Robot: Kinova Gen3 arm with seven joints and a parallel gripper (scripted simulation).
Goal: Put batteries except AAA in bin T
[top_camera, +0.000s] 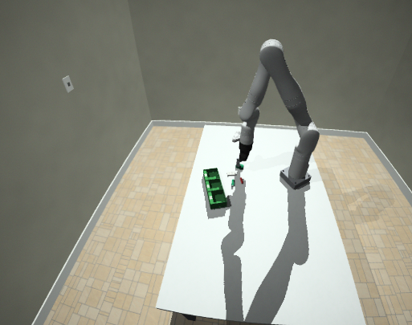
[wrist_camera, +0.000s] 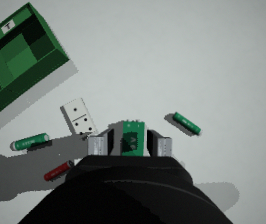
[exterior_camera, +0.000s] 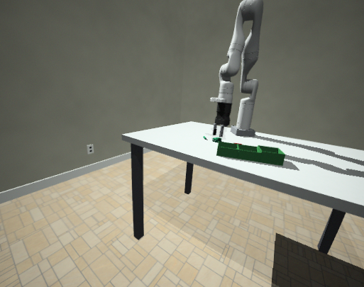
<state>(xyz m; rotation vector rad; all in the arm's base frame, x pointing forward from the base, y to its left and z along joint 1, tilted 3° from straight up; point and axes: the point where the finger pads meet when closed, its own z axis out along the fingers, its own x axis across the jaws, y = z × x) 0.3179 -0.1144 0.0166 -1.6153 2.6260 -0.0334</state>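
The green block-shaped battery is 4 cm below my hand and 1 cm to the right of it. The rest, counted from my hand: green bin tray 16 cm to the left, 16 cm ahead, 3 cm below; then white domino 5 cm to the left, 5 cm ahead, 4 cm below; then red battery 11 cm to the left, 4 cm below.
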